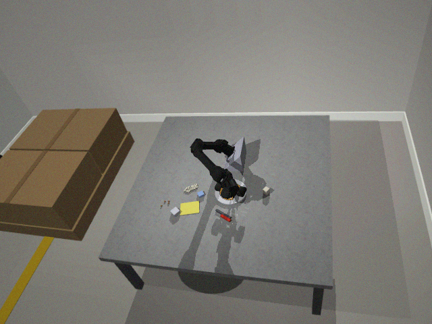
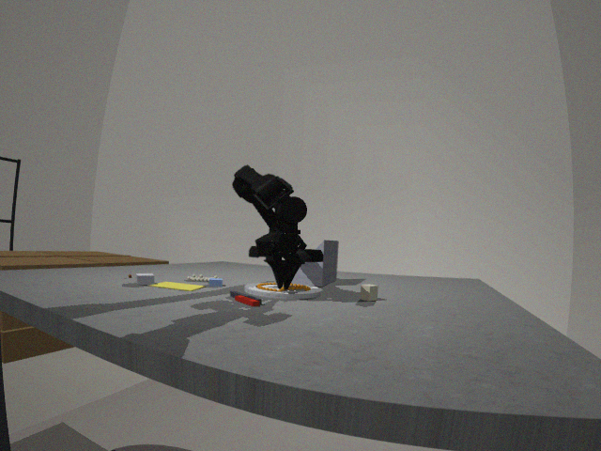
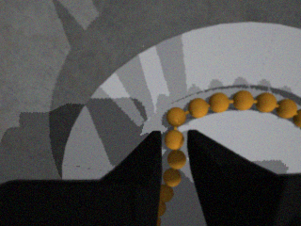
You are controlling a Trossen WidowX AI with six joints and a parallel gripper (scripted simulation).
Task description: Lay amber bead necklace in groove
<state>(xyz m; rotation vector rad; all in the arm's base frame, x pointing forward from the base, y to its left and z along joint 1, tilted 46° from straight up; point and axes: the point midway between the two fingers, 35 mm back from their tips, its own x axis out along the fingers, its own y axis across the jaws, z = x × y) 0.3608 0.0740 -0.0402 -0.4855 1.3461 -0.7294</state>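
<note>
Right now the round bead board is 50 mm behind my gripper tip, 20 mm to the right of it and 10 mm below it. Round my gripper tip: blue cube: 10 mm behind, 210 mm to the right, 10 mm below; then cream cube: 70 mm behind, 200 mm to the left; then red-handled tool: 130 mm ahead, 20 mm to the right, 10 mm below.
</note>
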